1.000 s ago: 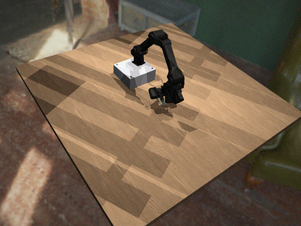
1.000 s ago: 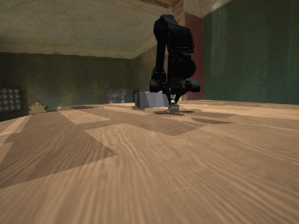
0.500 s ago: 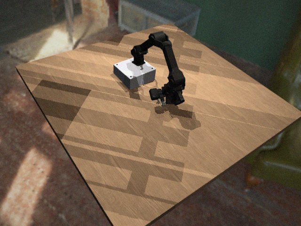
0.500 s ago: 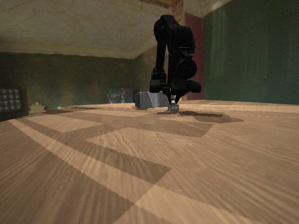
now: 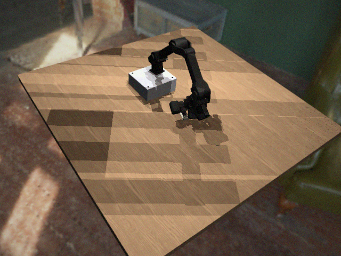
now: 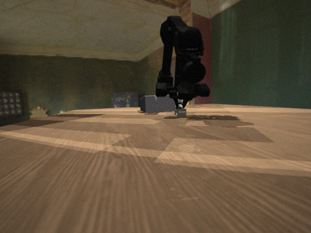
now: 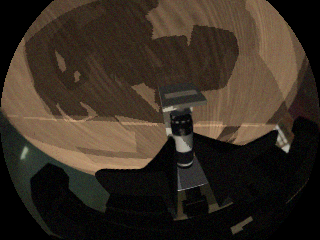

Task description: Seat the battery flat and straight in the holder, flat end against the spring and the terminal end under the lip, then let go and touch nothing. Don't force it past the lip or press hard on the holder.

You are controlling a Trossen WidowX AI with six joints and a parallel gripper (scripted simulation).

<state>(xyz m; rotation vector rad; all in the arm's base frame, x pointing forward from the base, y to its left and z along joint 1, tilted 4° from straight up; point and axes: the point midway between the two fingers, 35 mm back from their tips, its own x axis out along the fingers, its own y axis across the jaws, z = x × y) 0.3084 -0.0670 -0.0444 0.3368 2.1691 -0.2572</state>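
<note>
Right now the cylindrical battery is 1 cm above my gripper tip.
</note>
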